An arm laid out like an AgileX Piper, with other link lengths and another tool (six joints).
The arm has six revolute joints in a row. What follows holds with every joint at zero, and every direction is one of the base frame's. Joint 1 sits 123 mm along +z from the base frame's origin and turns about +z. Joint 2 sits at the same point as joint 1 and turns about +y. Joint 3 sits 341.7 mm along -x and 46.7 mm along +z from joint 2 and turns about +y. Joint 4 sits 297.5 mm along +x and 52.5 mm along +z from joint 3 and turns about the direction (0.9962, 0, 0.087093). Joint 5 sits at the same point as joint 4 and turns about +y. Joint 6 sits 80.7 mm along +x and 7.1 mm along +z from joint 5 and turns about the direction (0.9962, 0, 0.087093). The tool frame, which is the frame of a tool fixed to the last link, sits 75.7 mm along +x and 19 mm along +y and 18.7 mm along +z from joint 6; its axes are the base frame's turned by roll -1.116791, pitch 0.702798 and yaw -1.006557 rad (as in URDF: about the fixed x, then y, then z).
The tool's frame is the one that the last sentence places.
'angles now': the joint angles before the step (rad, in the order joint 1, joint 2, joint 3, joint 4, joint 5, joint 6). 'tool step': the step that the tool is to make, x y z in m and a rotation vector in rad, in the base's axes. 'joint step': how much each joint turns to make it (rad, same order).
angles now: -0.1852 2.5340 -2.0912 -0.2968 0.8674 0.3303
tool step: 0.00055 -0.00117 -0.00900 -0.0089 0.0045 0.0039
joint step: 0.0001 0.0150 0.0001 -0.0133 -0.0117 0.0046
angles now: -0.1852 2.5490 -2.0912 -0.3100 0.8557 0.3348
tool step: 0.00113 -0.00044 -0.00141 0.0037 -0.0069 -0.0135
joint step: 0.0001 0.0046 -0.0034 -0.0014 -0.0036 0.0166
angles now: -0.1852 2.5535 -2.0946 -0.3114 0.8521 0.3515
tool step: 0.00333 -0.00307 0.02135 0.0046 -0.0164 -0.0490
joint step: 0.0001 -0.0112 -0.0468 0.0000 0.0540 0.0370
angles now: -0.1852 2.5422 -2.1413 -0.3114 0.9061 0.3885
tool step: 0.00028 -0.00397 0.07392 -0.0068 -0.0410 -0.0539
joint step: 0.0001 -0.0652 -0.1057 0.0059 0.1392 0.0129
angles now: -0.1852 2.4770 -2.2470 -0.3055 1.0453 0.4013
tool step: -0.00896 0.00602 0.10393 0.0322 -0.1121 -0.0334
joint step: 0.0001 -0.1024 -0.1201 0.0543 0.1224 -0.0021
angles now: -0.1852 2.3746 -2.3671 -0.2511 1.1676 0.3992
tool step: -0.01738 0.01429 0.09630 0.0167 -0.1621 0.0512
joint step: 0.0001 -0.1245 -0.0412 0.0726 0.0000 -0.0478
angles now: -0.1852 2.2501 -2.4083 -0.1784 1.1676 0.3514
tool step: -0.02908 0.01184 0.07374 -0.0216 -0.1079 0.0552
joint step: 0.0000 -0.1177 -0.0009 0.0381 0.0001 -0.0584
